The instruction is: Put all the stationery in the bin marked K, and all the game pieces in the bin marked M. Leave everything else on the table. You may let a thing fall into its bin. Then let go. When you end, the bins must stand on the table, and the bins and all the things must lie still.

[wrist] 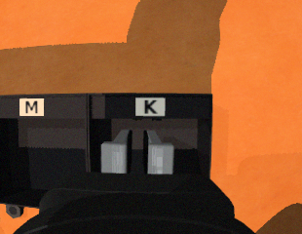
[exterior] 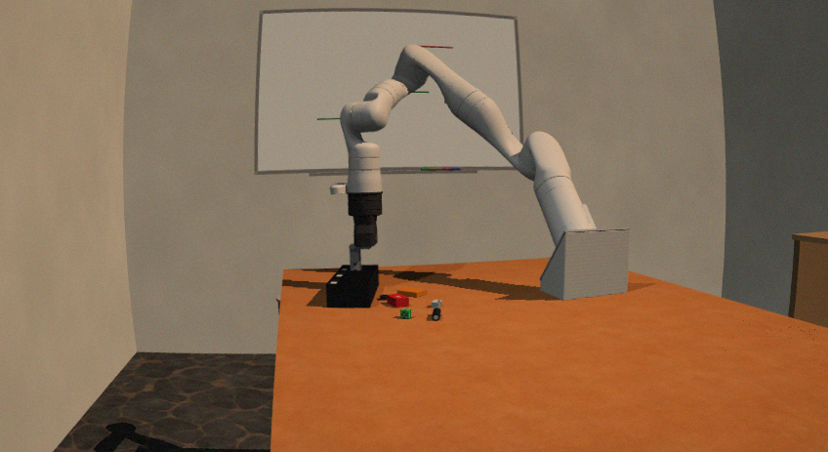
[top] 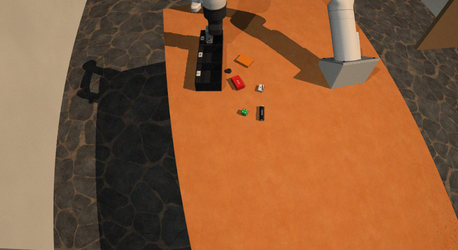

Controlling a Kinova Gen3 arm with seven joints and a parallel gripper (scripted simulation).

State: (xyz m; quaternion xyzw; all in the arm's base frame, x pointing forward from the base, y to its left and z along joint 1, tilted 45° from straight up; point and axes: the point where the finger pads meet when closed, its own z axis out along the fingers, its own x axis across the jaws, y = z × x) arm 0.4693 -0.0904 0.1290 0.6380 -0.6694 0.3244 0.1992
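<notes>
The black row is 8 cm to the left of my hand and 3 cm below it. From my hand the other things lie so: orange block: 12 cm behind, 8 cm to the left, 5 cm below; then black nut: 6 cm behind, 12 cm to the left, 5 cm below; then red 9V battery: 8 cm behind, 17 cm to the left, 4 cm below.
</notes>
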